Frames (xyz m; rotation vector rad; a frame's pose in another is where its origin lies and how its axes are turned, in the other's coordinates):
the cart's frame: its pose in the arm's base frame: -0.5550 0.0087 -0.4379 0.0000 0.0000 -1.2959
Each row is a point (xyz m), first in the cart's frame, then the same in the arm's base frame.
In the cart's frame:
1: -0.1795 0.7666 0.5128
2: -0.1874 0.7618 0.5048
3: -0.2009 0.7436 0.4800
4: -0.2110 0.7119 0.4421
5: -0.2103 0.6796 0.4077
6: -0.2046 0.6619 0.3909
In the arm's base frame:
1: 0.1341 0.3896 0.0749
2: 0.1273 0.3959 0.0669
3: 0.1061 0.4039 0.0421
4: 0.0729 0.4050 0.0042
5: 0.0420 0.3956 -0.0302
6: 0.0265 0.3853 -0.0470

